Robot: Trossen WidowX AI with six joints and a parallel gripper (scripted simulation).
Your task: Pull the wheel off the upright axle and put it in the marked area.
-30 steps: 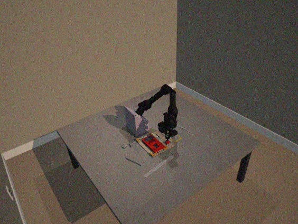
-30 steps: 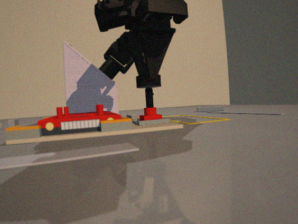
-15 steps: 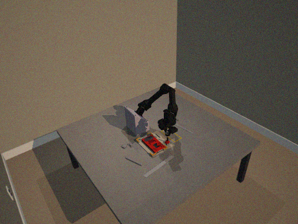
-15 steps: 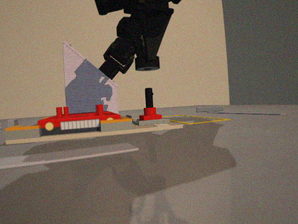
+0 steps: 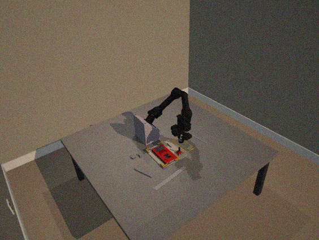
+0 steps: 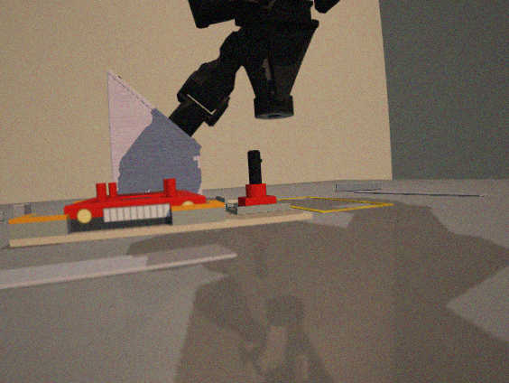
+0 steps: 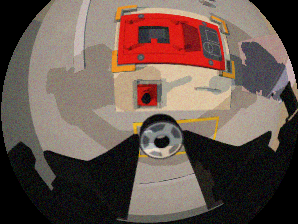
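My gripper tip is now 70 mm above the black upright axle, 20 mm to the left of it and 20 mm short of it. The rest, counted from my gripper tip: black wheel right at my gripper tip.
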